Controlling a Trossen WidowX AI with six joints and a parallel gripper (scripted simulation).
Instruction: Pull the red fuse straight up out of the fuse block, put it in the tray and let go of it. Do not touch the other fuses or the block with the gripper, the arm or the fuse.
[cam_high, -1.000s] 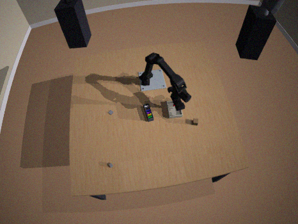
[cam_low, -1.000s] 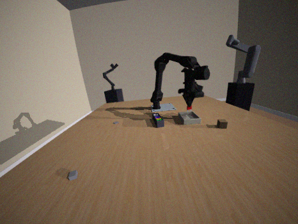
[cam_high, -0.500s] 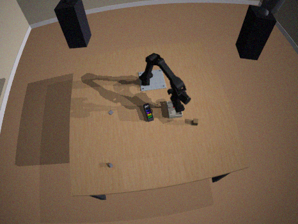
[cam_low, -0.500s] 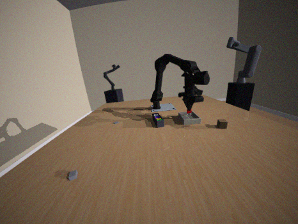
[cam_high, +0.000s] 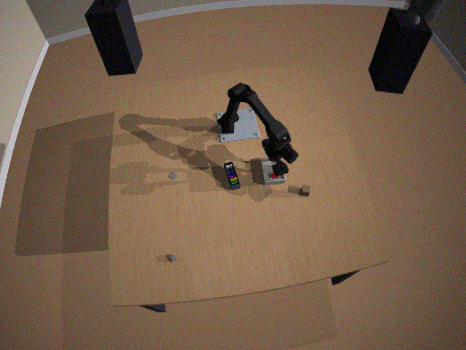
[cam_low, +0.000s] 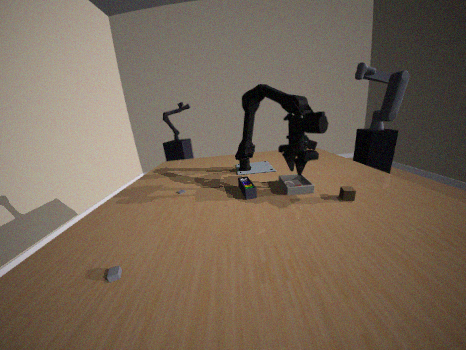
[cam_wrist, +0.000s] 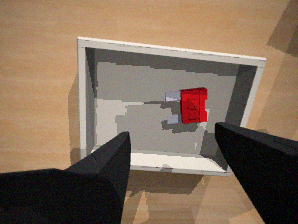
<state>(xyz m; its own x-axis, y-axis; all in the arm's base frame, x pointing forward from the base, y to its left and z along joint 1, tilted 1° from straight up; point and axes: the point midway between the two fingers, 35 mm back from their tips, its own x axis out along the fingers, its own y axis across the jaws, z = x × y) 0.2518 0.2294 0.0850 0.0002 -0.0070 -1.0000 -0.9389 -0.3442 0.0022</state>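
The red fuse is 2 cm ahead of my gripper tip, 1 cm to the left of it and 5 cm below it. From my gripper tip the other things lie so: brown cube 10 cm ahead, 15 cm to the left, 4 cm below; white tray 6 cm below.
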